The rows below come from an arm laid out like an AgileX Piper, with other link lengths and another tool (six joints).
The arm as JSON. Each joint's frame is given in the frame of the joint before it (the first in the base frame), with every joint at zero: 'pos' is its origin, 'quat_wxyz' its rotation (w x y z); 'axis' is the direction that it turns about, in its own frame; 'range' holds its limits. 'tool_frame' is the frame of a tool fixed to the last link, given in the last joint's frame.
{
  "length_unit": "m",
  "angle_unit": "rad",
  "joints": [
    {
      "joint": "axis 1",
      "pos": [
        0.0,
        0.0,
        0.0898
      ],
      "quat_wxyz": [
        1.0,
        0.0,
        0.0,
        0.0
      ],
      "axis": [
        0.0,
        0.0,
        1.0
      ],
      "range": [
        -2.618,
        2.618
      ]
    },
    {
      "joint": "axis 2",
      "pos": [
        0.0,
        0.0,
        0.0
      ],
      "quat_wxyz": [
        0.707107,
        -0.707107,
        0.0,
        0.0
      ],
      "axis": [
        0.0,
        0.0,
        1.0
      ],
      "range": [
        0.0,
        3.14
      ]
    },
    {
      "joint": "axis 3",
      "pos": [
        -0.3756,
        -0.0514,
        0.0
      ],
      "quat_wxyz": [
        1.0,
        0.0,
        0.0,
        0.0
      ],
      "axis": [
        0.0,
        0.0,
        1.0
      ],
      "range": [
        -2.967,
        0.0
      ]
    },
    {
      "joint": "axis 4",
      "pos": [
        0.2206,
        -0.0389,
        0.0
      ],
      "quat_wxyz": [
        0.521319,
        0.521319,
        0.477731,
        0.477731
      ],
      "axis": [
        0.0,
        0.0,
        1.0
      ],
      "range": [
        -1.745,
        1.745
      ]
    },
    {
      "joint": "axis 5",
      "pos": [
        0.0,
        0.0,
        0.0
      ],
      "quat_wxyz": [
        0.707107,
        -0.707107,
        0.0,
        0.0
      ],
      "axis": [
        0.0,
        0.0,
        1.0
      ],
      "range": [
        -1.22,
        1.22
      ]
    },
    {
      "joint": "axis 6",
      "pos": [
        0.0,
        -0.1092,
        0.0
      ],
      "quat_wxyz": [
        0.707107,
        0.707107,
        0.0,
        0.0
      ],
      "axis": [
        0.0,
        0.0,
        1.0
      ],
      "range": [
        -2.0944,
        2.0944
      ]
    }
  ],
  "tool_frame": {
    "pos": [
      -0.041,
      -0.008,
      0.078
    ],
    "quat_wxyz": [
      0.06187,
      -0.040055,
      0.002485,
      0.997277
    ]
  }
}
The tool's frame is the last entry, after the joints.
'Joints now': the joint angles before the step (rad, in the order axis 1, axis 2, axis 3, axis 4, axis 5, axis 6). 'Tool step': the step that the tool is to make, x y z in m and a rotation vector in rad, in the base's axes. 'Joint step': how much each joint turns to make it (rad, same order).
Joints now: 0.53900, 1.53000, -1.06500, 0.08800, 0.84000, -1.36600
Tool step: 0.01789, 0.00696, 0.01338, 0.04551, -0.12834, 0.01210
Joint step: 0.00001, -0.00701, -0.00301, -0.01801, -0.12298, -0.01599
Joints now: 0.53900, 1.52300, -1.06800, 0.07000, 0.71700, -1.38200
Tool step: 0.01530, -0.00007, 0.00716, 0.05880, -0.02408, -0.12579
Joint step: 0.00000, 0.00001, 0.00000, -0.04200, -0.05602, 0.15899
